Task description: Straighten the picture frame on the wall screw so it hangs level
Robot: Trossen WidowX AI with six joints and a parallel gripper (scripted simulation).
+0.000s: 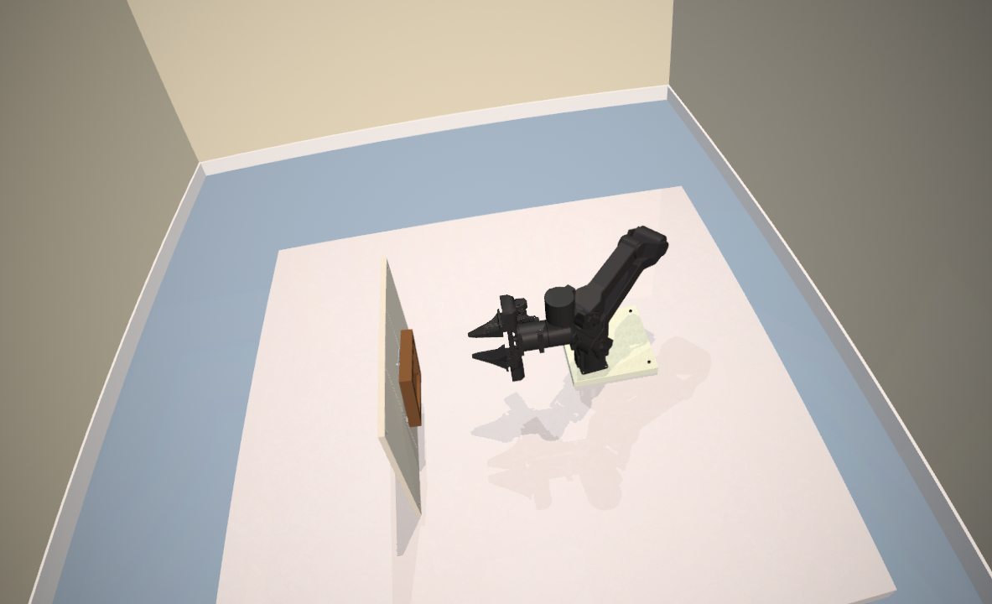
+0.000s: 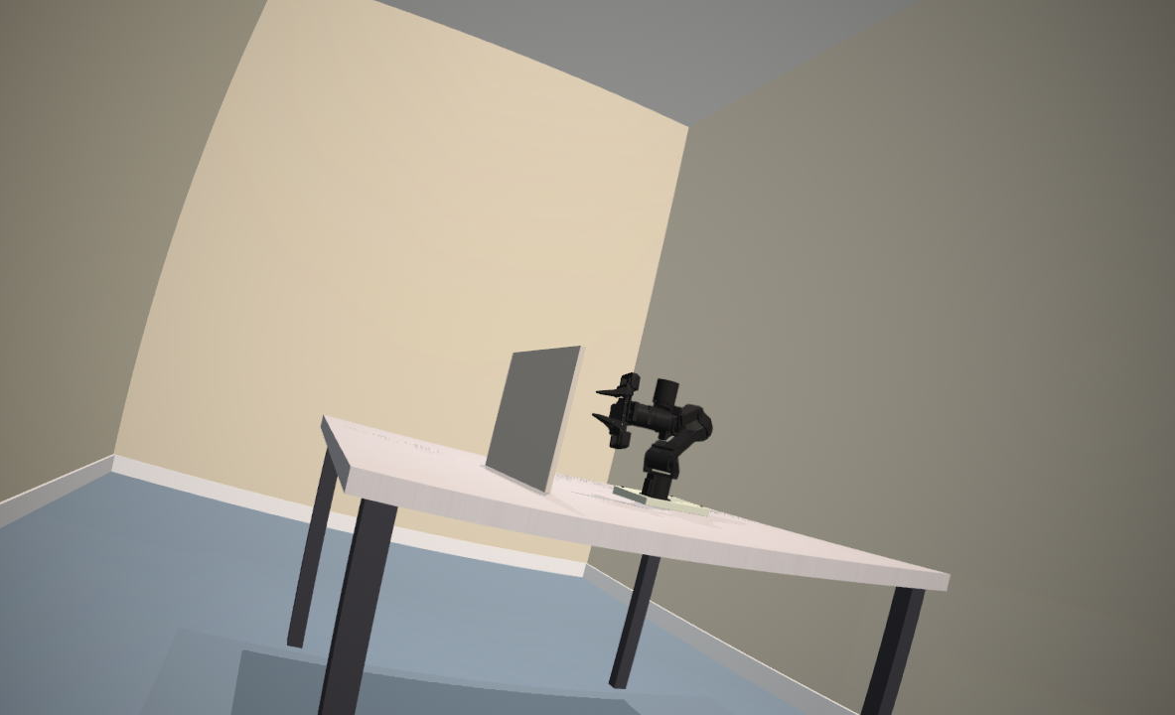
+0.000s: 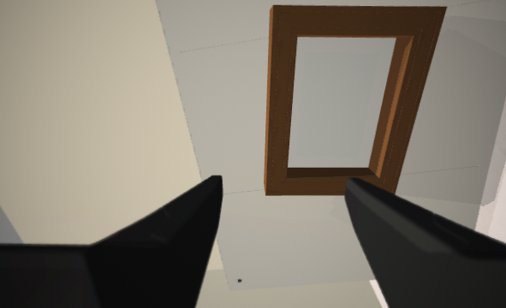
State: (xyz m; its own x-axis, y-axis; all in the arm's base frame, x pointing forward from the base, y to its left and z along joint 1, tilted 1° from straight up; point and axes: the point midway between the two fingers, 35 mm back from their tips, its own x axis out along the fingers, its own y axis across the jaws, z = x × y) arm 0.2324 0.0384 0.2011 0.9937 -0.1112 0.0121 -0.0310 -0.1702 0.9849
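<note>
Now: the picture frame 14 cm ahead of my gripper tip, 1 cm to the right of it and 6 cm below it. From my gripper tip the other things lie so: grey panel 15 cm ahead, 7 cm below.
</note>
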